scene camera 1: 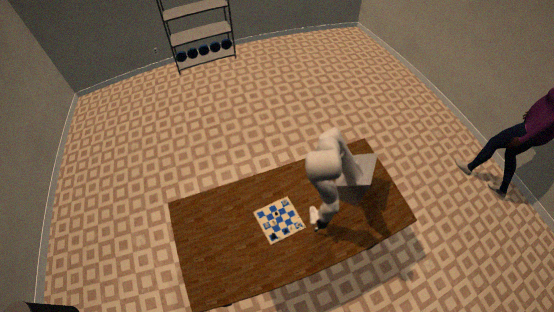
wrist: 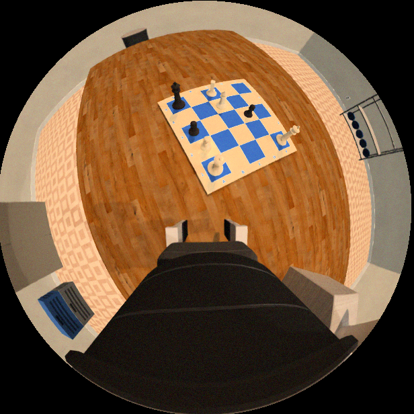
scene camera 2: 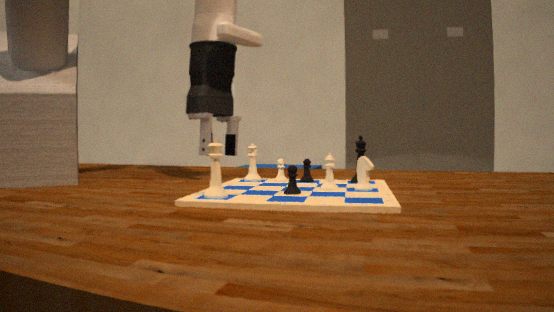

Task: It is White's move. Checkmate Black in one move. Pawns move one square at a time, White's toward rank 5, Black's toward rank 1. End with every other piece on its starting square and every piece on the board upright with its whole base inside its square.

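Places are measured from the arm's base along level axes (x right, y ahead, z up), in metres.
Pixels of known places: gripper, fingertip midpoint: (scene camera 1: 315,225); arm's base, link origin: (scene camera 1: 354,176) (scene camera 2: 39,58).
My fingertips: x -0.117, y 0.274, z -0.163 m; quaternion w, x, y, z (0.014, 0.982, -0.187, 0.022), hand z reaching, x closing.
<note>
For each thing: its top centre in the pictures, then the offset to it from my fingertips. Level surfaces: height alone.
- chessboard, top centre: (scene camera 2: 298,188) (scene camera 1: 279,219) dx +0.122, dy +0.160, dz -0.033 m
- white queen, top centre: (scene camera 2: 252,143) dx +0.051, dy +0.077, dz +0.020 m
- white pawn, top centre: (scene camera 2: 280,158) dx +0.052, dy +0.119, dz -0.001 m
- black king, top centre: (scene camera 2: 360,135) dx +0.041, dy +0.228, dz +0.031 m
- white bishop, top centre: (scene camera 2: 329,152) dx +0.117, dy +0.197, dz +0.011 m
- white knight, top centre: (scene camera 2: 364,156) dx +0.114, dy +0.238, dz +0.007 m
- white king, top centre: (scene camera 2: 215,136) dx +0.206, dy +0.091, dz +0.031 m
- wooden table, surface height: dz -0.039 m
My gripper (scene camera 1: 317,228) (scene camera 2: 220,151) (wrist: 205,227) is open and empty, above the table beside the board's rank-1 edge. The chessboard (scene camera 1: 271,241) (scene camera 2: 300,207) (wrist: 209,189) holds upright pieces. The white queen (scene camera 2: 252,165) (wrist: 216,167) stands on A1, with the white pawn (scene camera 2: 281,172) (wrist: 205,145) on A2 and a black pawn (scene camera 2: 307,172) (wrist: 194,129) on A3. The black king (scene camera 2: 360,146) (wrist: 177,97) is on A5, partly hidden in scene camera 2. The white bishop (scene camera 2: 329,175) (wrist: 222,103) is on C4, the white knight (scene camera 2: 364,175) (wrist: 211,90) on C5, another black pawn (scene camera 2: 292,182) (wrist: 249,112) on D3, the white king (scene camera 2: 215,175) (wrist: 286,137) on E1.
The board lies on a wooden table (scene camera 1: 225,270) (scene camera 2: 250,250) (wrist: 135,150). The arm's pedestal (scene camera 1: 366,167) (scene camera 2: 37,135) (wrist: 320,295) stands on the table beyond the rank-1 side. A shelf rack (scene camera 1: 233,30) stands by the wall, and a person (scene camera 1: 537,122) is at the right in scene camera 1.
</note>
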